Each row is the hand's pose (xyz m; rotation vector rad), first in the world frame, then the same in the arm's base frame.
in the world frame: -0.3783 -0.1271 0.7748 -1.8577 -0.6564 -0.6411
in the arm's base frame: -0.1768 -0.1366 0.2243 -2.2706 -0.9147 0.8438
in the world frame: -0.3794 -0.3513 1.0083 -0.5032 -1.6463 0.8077
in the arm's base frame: 0.0708 -0.0663 0.4206 -0.2097 -0.6391 1.8677
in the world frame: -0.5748 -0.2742 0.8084 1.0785 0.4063 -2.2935
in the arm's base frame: -0.1750 -0.2152 0.4593 -0.3430 -0.0164 -1.9301
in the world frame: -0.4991 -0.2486 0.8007 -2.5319 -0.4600 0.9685
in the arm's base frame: -0.1515 -0.1976 0.3845 1.7259 0.4445 -1.9902
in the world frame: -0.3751 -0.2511 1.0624 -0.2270 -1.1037 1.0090
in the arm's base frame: 0.0223 0.0338 0.3959 -0.1605 0.0490 1.8386
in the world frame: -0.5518 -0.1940 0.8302 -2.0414 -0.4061 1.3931
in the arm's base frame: -0.2104 -0.1503 0.4149 1.4667 0.0109 -2.4578
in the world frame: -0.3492 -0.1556 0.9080 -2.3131 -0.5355 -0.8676
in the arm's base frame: -0.0889 -0.0382 0.2691 -2.6785 -1.2451 0.6642
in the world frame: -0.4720 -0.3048 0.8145 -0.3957 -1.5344 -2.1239
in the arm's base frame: -0.0902 -0.2133 0.3933 -0.8267 -1.6697 -0.6660
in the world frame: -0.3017 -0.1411 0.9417 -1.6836 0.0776 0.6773
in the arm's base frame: -0.0585 0.0039 0.2390 -2.1372 0.5165 1.9165
